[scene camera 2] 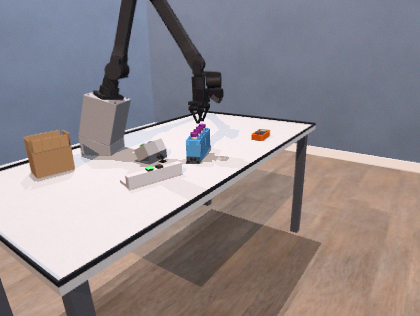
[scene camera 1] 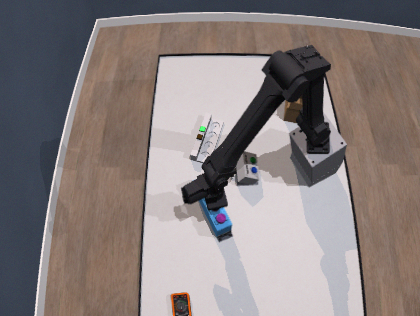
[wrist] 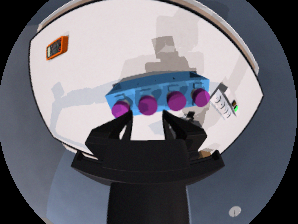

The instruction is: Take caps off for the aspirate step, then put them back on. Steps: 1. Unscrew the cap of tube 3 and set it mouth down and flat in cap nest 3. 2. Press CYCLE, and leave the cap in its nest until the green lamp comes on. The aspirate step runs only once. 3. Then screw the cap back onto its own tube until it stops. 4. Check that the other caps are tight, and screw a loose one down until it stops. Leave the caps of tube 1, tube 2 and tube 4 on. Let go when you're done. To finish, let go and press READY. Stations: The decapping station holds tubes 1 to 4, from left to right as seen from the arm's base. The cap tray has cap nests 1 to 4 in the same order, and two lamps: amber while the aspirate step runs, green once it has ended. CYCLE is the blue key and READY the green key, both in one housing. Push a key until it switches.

Labels:
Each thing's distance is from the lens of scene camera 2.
cardboard box (scene camera 2: 52,154): 134 cm

